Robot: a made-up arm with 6 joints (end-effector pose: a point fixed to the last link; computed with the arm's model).
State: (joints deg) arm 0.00 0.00 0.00 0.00 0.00 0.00
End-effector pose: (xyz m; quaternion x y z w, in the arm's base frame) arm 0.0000 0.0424 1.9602 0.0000 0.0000 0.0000 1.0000
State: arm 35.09 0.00 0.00 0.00 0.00 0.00
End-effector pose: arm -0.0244 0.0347 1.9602 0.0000 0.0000 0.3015 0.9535
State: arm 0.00 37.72 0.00 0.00 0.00 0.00
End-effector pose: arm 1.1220 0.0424 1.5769 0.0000 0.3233 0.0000 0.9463
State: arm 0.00 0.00 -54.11 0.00 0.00 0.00
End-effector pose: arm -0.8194 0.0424 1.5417 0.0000 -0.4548 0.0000 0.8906
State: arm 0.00 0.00 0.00 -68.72 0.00 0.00
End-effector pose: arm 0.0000 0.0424 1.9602 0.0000 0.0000 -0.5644 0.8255
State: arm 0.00 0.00 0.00 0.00 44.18 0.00
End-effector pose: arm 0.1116 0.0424 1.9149 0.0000 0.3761 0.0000 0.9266
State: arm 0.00 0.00 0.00 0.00 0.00 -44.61
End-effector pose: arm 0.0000 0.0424 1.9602 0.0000 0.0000 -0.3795 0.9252
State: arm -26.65 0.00 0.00 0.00 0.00 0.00
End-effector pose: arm 0.0190 0.0379 1.9602 0.0000 0.0000 -0.2305 0.9731
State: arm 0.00 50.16 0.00 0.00 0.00 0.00
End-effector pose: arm 1.4081 0.0424 1.3012 0.0000 0.4239 0.0000 0.9057
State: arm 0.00 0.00 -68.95 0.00 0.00 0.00
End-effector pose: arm -0.9439 0.0424 1.3121 0.0000 -0.5660 0.0000 0.8244
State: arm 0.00 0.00 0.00 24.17 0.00 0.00
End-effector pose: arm 0.0000 0.0424 1.9602 0.0000 0.0000 0.2094 0.9778
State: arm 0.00 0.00 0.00 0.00 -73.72 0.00
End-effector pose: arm -0.1538 0.0424 1.8449 0.0000 -0.5999 0.0000 0.8001
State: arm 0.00 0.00 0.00 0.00 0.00 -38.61
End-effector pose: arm 0.0000 0.0424 1.9602 0.0000 0.0000 -0.3306 0.9438
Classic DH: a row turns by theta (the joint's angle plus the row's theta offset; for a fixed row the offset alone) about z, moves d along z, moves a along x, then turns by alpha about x. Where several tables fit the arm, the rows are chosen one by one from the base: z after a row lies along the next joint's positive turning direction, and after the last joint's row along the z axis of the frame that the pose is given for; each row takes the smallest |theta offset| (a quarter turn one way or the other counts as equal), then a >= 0, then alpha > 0; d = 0 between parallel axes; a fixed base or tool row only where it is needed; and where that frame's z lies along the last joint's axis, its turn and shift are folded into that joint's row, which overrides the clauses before.
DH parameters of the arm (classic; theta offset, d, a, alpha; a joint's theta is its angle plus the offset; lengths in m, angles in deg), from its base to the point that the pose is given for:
joint 1: 0 0.1263 0 -90
joint 2: -90 0 0.8225 0
joint 3: 90 0.0424 0 90
joint 4: 0 0.8512 0 -90
joint 5: 0 0 0 90
joint 6: 0 0.1602 0 0

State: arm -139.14 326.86 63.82 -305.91 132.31 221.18
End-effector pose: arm 0.0985 -0.0977 1.4189 -0.3500 0.8818 -0.3032 0.0892
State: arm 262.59 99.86 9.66 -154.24 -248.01 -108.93
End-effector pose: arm -0.2284 -1.5846 -0.1528 0.0000 -0.2095 -0.2990 0.9310
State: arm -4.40 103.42 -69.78 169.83 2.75 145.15
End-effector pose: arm 1.3533 -0.0602 0.7815 -0.0964 0.2487 -0.4018 0.8760
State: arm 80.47 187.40 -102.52 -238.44 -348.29 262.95
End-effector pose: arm 0.0793 0.8958 -0.5824 -0.3531 0.5279 0.6466 0.4224
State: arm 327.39 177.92 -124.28 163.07 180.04 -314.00
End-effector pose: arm 0.5168 -0.2803 -0.2861 0.5999 -0.6609 -0.4352 0.1180
